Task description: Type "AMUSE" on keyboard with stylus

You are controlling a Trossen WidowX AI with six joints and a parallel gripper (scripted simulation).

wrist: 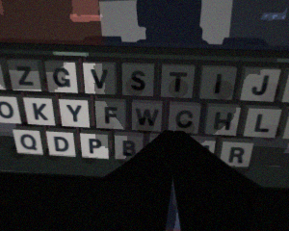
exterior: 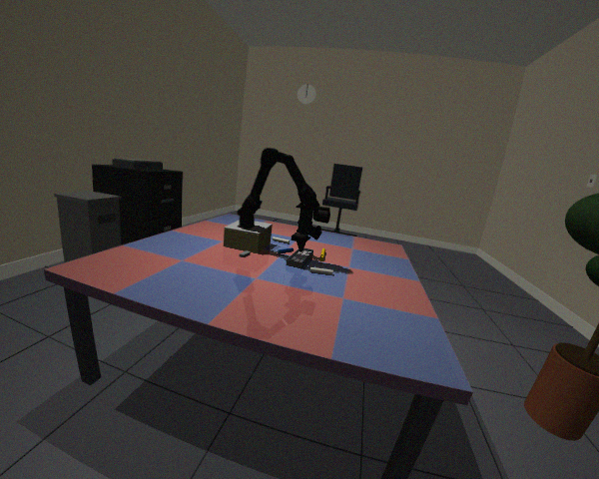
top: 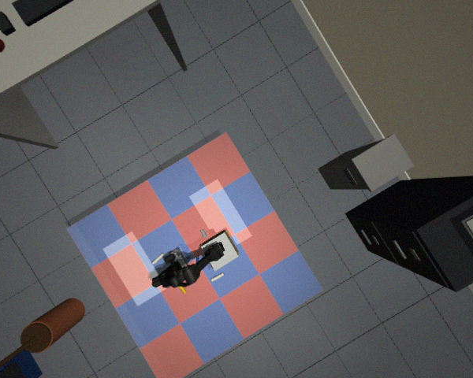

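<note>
Now: gripper tip 120 mm past the blue stylus, 30 mm to the right of it and 30 mm above it. The rest, counted from my gripper tip: dark block: 230 mm behind, 120 mm to the right, 30 mm below; then yellow bar: 130 mm to the left, 70 mm ahead, 30 mm below.
</note>
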